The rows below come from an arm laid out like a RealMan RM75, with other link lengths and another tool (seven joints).
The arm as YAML. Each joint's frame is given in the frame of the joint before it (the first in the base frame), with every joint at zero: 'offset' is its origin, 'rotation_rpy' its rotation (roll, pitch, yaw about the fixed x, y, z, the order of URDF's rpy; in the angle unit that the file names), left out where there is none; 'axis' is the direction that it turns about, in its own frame. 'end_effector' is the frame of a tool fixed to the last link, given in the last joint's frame.
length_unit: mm
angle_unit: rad
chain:
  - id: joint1
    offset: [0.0, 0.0, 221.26]
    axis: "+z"
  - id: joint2
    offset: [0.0, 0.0, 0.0]
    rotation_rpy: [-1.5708, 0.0, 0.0]
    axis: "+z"
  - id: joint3
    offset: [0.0, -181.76, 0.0]
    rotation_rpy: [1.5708, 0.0, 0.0]
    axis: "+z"
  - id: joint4
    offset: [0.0, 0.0, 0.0]
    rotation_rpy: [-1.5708, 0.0, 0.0]
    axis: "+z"
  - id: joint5
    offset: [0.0, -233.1, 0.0]
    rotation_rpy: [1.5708, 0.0, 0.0]
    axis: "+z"
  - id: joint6
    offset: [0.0, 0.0, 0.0]
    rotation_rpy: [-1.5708, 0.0, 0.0]
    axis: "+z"
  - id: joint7
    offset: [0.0, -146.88, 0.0]
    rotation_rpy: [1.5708, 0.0, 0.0]
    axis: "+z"
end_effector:
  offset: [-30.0, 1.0, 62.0]
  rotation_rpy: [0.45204, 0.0, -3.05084]
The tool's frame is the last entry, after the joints.
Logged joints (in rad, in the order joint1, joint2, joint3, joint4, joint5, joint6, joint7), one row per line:
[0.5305, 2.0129, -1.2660, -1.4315, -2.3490, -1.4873, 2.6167]
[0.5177, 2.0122, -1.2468, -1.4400, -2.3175, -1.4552, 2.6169]
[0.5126, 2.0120, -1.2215, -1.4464, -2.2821, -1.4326, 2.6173]
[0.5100, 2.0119, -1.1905, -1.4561, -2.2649, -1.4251, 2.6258]
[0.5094, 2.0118, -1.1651, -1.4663, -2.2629, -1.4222, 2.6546]
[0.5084, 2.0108, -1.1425, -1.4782, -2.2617, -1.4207, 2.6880]
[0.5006, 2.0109, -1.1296, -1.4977, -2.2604, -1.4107, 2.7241]
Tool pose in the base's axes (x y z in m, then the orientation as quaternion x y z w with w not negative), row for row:
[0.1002, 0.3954, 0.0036, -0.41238, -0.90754, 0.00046, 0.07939]
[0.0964, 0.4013, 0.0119, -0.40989, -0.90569, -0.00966, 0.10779]
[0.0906, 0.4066, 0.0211, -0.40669, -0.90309, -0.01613, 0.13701]
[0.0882, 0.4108, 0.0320, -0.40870, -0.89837, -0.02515, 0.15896]
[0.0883, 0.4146, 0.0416, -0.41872, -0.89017, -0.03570, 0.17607]
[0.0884, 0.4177, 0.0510, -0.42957, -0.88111, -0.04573, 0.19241]
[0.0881, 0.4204, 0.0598, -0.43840, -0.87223, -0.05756, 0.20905]
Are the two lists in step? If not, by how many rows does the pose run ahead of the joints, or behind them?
They are in step.
